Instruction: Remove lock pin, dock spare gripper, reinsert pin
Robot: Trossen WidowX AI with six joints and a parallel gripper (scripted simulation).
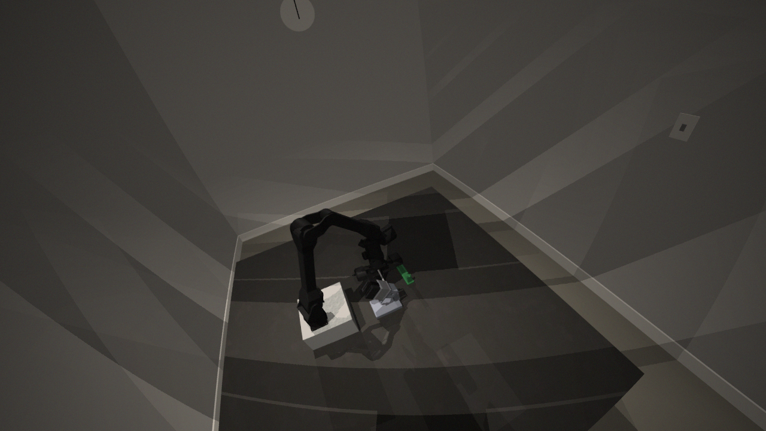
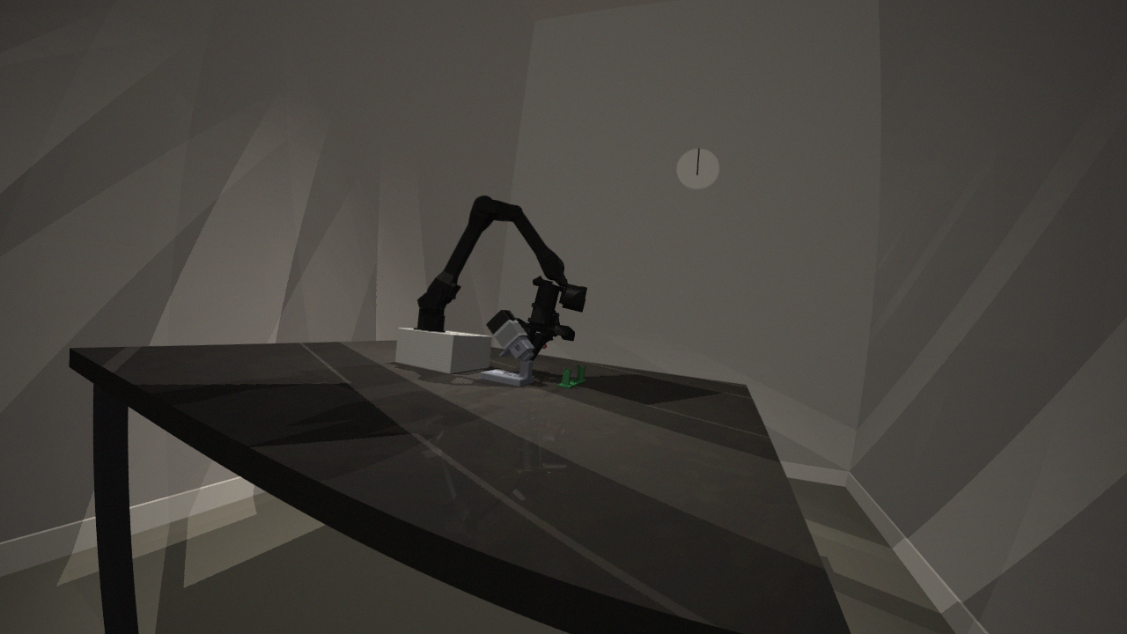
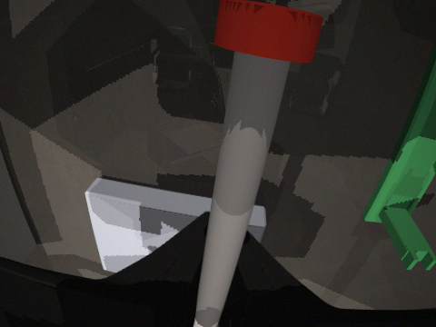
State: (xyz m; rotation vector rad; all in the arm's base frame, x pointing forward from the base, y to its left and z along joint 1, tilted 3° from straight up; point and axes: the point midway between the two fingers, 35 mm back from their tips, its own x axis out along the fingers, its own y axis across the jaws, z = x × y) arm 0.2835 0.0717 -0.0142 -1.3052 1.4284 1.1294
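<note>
My gripper tip is now 1 cm past the grey mount and 7 cm to the left of it. The rest, counted from my gripper tip: spare gripper: 3 cm behind, 7 cm to the right, 6 cm above; then green cradle: 11 cm ahead, 4 cm to the left, 3 cm below.
</note>
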